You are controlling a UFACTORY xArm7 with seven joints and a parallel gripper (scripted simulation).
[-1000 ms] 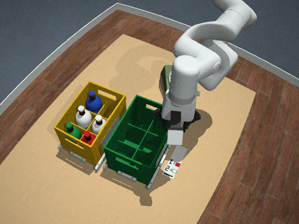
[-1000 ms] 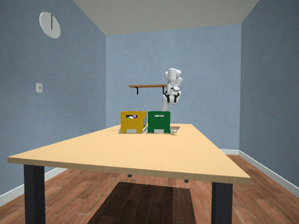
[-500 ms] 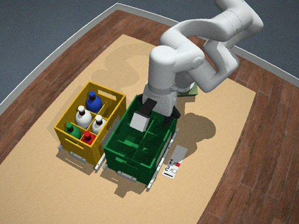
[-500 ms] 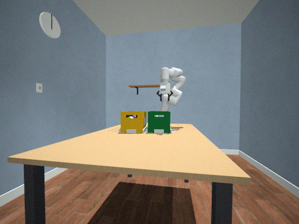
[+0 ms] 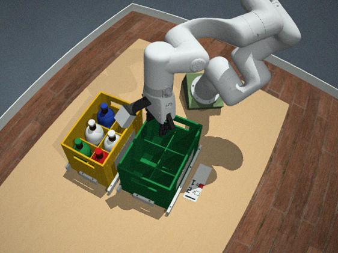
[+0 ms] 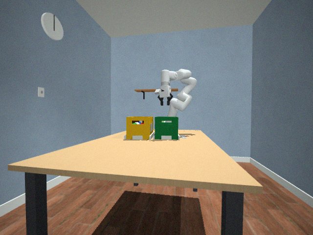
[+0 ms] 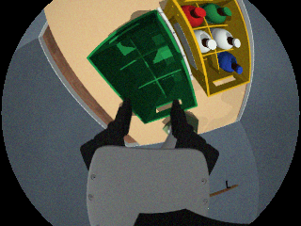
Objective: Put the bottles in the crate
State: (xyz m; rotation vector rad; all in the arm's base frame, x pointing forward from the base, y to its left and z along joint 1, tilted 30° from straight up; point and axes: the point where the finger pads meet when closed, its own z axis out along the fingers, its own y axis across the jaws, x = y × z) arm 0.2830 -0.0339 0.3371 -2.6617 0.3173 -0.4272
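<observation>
Right now my hand is 210 mm above the yellow crate, 190 mm to the left of it and 90 mm short of it. The rest, counted from my hand: pick list (290 mm below, 140 mm to the left, 70 mm behind); red-labelled bottle (210 mm below, 160 mm ahead, 120 mm to the right); green crate (210 mm below, 10 mm to the left, 10 mm behind).
</observation>
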